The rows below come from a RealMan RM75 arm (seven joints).
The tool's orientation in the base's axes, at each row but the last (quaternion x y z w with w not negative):
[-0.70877 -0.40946 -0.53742 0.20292]
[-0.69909 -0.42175 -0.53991 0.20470]
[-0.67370 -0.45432 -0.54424 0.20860]
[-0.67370 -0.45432 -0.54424 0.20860]
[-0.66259 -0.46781 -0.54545 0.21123]
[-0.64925 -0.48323 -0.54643 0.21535]
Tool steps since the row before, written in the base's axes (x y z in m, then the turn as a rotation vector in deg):
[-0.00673 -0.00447 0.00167 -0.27 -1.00 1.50]
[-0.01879 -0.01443 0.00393 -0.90 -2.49 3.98]
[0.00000 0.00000 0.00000 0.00 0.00 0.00]
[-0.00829 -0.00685 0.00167 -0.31 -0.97 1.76]
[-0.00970 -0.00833 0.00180 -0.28 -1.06 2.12]
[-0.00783 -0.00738 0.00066 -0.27 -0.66 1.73]
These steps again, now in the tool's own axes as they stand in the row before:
[-0.00066 -0.00252 -0.00783 1.01 0.60 -1.40]
[-0.00283 -0.00648 -0.02295 2.72 1.34 -3.70]
[0.00000 0.00000 0.00000 0.00 0.00 0.00]
[-0.00105 -0.00317 -0.01036 1.25 0.60 -1.49]
[-0.00127 -0.00389 -0.01225 1.55 0.75 -1.65]
[-0.00179 -0.00334 -0.01009 1.35 0.49 -1.20]

